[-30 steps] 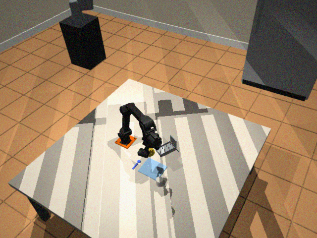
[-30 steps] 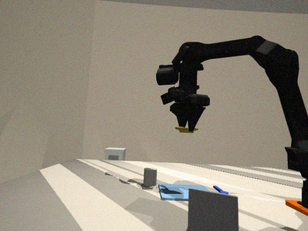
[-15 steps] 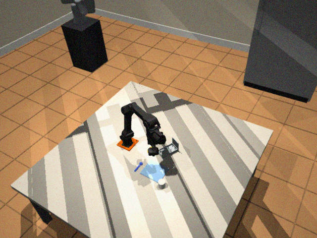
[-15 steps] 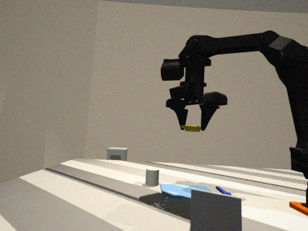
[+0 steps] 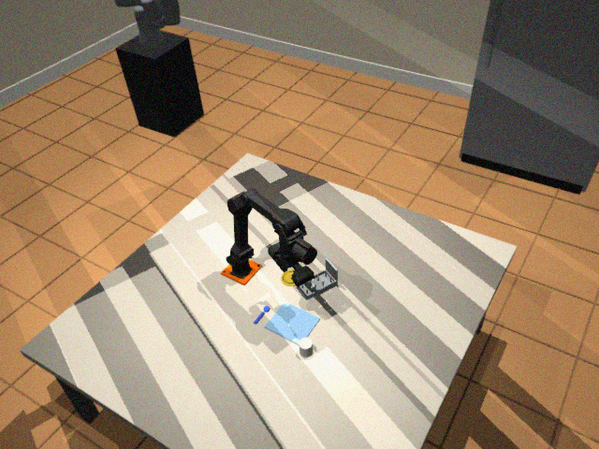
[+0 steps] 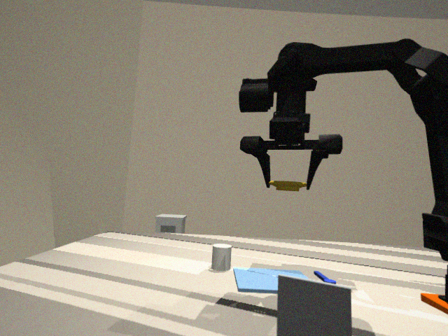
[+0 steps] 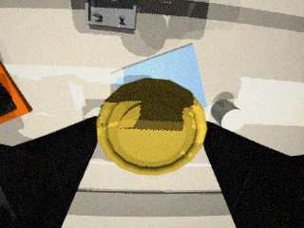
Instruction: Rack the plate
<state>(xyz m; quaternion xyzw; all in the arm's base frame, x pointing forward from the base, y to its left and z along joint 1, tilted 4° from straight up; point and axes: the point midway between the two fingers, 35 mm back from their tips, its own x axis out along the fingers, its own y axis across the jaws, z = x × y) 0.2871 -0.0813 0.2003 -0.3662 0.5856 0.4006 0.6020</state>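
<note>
Now: gripper tip 1 cm short of the grey dish rack, 15 cm to the right of it and 16 cm above it. Also, from my gripper tip: blue spoon: 10 cm behind, 6 cm to the right, 18 cm below; light blue cloth: 1 cm ahead, 4 cm to the right, 18 cm below; plate: 1 cm above.
</note>
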